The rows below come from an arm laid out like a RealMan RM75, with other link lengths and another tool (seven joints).
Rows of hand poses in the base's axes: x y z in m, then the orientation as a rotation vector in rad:
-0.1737 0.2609 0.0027 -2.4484 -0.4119 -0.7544
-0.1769 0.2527 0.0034 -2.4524 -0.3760 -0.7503
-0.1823 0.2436 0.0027 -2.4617 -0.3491 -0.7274
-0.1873 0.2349 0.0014 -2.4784 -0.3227 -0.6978
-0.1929 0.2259 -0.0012 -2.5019 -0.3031 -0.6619
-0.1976 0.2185 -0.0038 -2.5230 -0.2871 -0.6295
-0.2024 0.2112 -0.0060 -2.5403 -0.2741 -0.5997
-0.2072 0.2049 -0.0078 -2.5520 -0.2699 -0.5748
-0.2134 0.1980 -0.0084 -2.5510 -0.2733 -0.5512
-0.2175 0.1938 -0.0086 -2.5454 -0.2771 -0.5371
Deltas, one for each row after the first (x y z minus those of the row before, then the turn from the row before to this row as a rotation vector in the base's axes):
-0.0032 -0.0082 0.0007 0.0084 0.0112 -0.0232
-0.0054 -0.0091 -0.0007 0.0024 0.0230 -0.0142
-0.0050 -0.0087 -0.0013 -0.0042 0.0283 -0.0145
-0.0056 -0.0090 -0.0026 -0.0123 0.0318 -0.0106
-0.0047 -0.0074 -0.0026 -0.0120 0.0281 -0.0085
-0.0048 -0.0073 -0.0022 -0.0099 0.0252 -0.0062
-0.0048 -0.0063 -0.0018 -0.0076 0.0194 -0.0001
-0.0062 -0.0069 -0.0006 0.0024 0.0160 0.0078
-0.0041 -0.0042 -0.0002 0.0057 0.0089 0.0071

